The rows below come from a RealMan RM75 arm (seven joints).
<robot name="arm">
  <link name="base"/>
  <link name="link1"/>
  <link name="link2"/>
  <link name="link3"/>
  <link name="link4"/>
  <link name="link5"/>
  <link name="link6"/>
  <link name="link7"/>
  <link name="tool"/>
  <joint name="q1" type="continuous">
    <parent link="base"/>
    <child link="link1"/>
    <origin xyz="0 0 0.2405" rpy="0 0 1.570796"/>
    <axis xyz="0 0 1"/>
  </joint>
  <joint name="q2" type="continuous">
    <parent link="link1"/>
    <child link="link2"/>
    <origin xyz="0 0 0" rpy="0 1.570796 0"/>
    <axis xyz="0 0 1"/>
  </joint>
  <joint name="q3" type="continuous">
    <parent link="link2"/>
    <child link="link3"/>
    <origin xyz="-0.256 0 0" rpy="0 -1.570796 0"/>
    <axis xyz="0 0 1"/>
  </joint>
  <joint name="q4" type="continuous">
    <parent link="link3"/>
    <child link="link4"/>
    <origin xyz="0 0 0" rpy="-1.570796 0 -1.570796"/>
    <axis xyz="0 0 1"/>
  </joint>
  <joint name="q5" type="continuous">
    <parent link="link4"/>
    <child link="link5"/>
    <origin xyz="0 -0.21 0" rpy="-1.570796 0 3.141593"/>
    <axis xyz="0 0 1"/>
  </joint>
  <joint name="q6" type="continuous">
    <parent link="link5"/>
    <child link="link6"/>
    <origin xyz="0 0 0" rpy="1.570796 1.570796 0"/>
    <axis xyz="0 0 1"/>
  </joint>
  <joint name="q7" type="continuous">
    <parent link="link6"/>
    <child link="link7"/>
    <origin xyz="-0.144 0 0" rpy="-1.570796 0 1.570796"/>
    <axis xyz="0 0 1"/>
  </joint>
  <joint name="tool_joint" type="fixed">
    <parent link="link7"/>
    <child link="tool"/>
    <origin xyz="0 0 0" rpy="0 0 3.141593"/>
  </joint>
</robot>
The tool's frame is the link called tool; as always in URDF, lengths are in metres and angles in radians. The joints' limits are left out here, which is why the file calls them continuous.
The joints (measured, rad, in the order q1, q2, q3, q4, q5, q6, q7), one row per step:
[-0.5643, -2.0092, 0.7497, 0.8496, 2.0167, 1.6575, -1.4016]
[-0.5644, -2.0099, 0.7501, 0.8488, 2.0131, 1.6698, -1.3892]
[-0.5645, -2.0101, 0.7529, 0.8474, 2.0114, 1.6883, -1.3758]
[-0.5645, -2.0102, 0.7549, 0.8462, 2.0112, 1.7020, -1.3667]
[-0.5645, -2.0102, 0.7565, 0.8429, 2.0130, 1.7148, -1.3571]
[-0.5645, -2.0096, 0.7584, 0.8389, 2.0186, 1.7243, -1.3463]
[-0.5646, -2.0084, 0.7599, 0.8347, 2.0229, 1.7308, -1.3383]
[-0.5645, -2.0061, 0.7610, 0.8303, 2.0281, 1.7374, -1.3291]
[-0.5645, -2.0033, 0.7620, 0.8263, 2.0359, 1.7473, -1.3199]
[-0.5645, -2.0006, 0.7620, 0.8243, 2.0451, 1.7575, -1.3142]
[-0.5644, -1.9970, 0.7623, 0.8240, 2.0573, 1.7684, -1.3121]
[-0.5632, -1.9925, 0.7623, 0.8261, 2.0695, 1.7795, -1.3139]
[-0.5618, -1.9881, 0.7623, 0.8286, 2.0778, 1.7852, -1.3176]
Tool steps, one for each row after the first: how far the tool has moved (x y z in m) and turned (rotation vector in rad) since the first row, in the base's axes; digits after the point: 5 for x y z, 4 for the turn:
[0.00124, -0.00157, -0.00048, -0.0060, -0.0043, -0.0168]
[0.00257, -0.00417, -0.00142, -0.0195, -0.0075, -0.0374]
[0.00337, -0.00617, -0.00213, -0.0302, -0.0095, -0.0515]
[0.00362, -0.00828, -0.00315, -0.0418, -0.0105, -0.0638]
[0.00308, -0.01015, -0.00426, -0.0523, -0.0068, -0.0745]
[0.00243, -0.01148, -0.00497, -0.0602, -0.0037, -0.0816]
[0.00139, -0.01279, -0.00528, -0.0674, 0.0009, -0.0891]
[0.00020, -0.01456, -0.00547, -0.0781, 0.0070, -0.0976]
[-0.00099, -0.01625, -0.00530, -0.0890, 0.0137, -0.1035]
[-0.00253, -0.01797, -0.00471, -0.1020, 0.0236, -0.1065]
[-0.00437, -0.01969, -0.00333, -0.1144, 0.0343, -0.1061]
[-0.00605, -0.02052, -0.00170, -0.1208, 0.0434, -0.1026]

